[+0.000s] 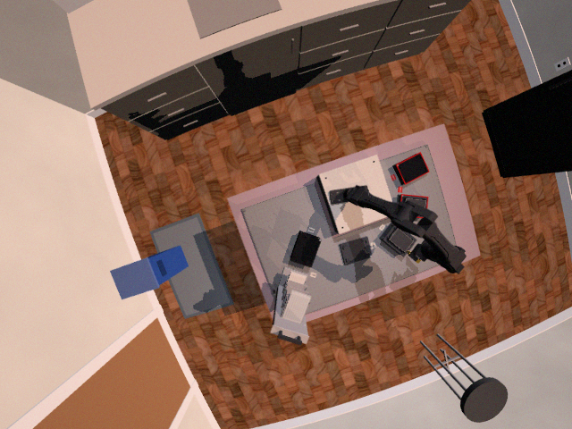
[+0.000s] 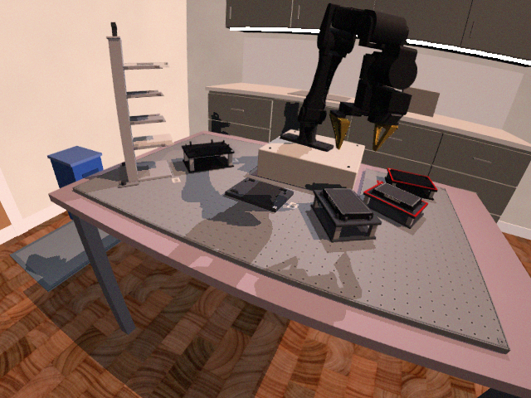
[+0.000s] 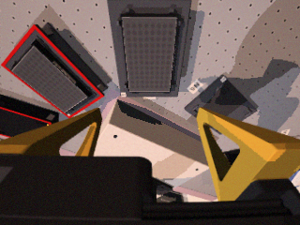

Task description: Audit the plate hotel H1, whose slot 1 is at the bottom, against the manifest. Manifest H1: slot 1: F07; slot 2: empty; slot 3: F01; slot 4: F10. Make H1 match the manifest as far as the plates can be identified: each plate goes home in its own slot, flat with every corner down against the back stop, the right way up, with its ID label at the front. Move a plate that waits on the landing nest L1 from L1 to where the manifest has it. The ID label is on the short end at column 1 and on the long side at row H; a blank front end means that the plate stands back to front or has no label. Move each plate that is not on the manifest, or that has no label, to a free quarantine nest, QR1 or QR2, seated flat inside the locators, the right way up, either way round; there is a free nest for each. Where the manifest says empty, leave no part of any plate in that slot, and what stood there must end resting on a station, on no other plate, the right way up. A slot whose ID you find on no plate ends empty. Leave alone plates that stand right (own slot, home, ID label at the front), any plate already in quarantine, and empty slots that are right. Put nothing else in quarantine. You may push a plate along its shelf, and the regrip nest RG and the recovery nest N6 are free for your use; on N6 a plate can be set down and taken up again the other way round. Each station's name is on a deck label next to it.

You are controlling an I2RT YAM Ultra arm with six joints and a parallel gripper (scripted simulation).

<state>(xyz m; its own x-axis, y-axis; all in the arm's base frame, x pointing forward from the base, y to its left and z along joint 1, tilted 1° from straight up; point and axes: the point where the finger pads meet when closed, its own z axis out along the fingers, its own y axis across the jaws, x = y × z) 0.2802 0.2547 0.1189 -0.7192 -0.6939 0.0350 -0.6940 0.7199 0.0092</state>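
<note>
The L1 deck label lies 7 cm behind my hand, 7 cm to the right of it and 20 cm below it. The rest, counted from my hand: H1 deck label 14 cm ahead, 49 cm to the right, 20 cm below; then N6 label 2 cm ahead, 13 cm to the right, 20 cm below; then dark plate 16 cm behind, 11 cm to the left, 15 cm below.
</note>
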